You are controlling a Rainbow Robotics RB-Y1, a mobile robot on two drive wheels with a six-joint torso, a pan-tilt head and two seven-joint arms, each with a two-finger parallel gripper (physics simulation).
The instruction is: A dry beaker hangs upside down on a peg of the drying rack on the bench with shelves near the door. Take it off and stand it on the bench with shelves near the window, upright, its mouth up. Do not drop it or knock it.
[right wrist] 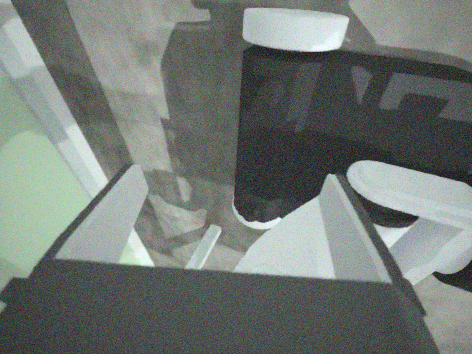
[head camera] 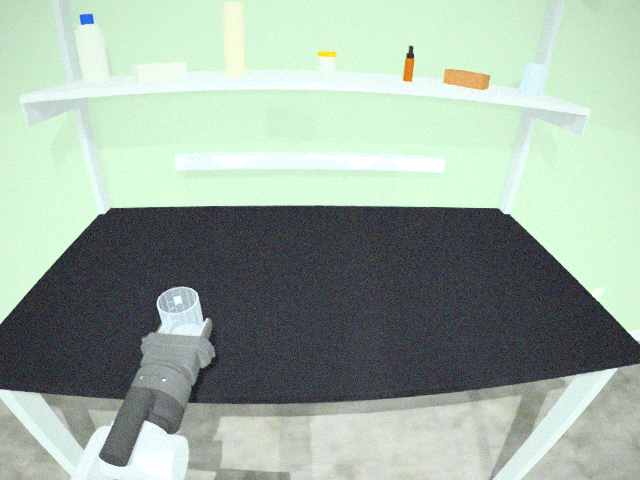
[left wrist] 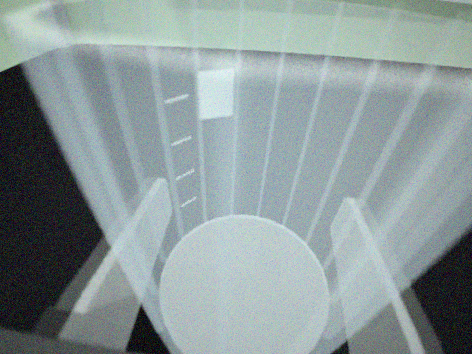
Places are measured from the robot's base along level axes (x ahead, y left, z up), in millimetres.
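Pixels of known places: left gripper, between the fingertips: [head camera: 189,320] [left wrist: 252,203]; right gripper, between the fingertips: [right wrist: 231,181].
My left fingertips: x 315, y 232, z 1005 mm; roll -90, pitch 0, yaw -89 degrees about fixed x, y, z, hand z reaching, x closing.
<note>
Behind a point stands the place of what it marks.
The clear beaker [head camera: 179,312] @[x 261, y 217, z 1076 mm] [left wrist: 272,150] is in my left gripper [head camera: 184,326] @[x 315, y 232, z 1005 mm] [left wrist: 254,192] @[x 315, y 232, z 1005 mm], which is shut on it near its base. In the head view its open mouth faces up and its round base is toward the fingers. It is over the left front part of the black bench top [head camera: 336,289] @[x 538, y -45, z 915 mm]. Whether its base touches the bench top is hidden by the gripper. In the left wrist view the fingers stand on either side of the pale round base. My right gripper [right wrist: 231,181] @[x -51, y -235, z 539 mm] is open and empty, over the floor. The drying rack does not show.
A white shelf [head camera: 289,82] @[x 686, y 83, z 1369 mm] runs above the back of the bench, bearing a blue-capped bottle [head camera: 93,54] @[x 800, y 631, z 1446 mm], a tall cream cylinder [head camera: 234,41] @[x 780, y 229, z 1458 mm], an orange bottle [head camera: 408,68] @[x 826, y -207, z 1407 mm] and an orange-brown box [head camera: 466,79] @[x 844, y -374, z 1394 mm]. A white bar [head camera: 310,162] @[x 956, y 43, z 1088 mm] is on the wall below. The robot's base [right wrist: 300,150] @[x -83, y -35, z 169 mm] shows beside the right gripper.
</note>
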